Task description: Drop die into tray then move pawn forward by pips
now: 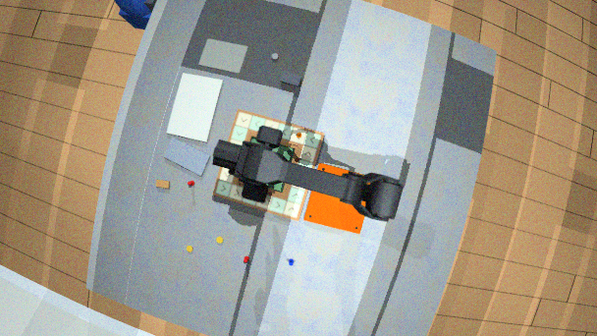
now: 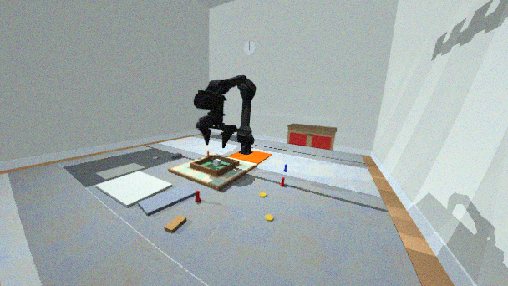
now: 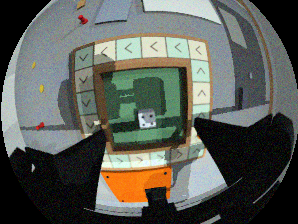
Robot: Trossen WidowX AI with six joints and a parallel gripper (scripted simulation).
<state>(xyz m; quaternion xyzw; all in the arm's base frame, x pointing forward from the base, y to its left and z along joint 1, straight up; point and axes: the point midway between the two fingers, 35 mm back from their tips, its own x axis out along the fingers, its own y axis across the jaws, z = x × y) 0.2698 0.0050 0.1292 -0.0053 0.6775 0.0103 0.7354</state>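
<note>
My gripper tip is now 110 mm to the left of the orange pawn, 80 mm above it and 70 mm past it. From my gripper tip the other things lie so: green dice tray (100 mm below); white die (80 mm below, 10 mm behind); grey sheet (260 mm ahead, 100 mm below, 50 mm to the left).
</note>
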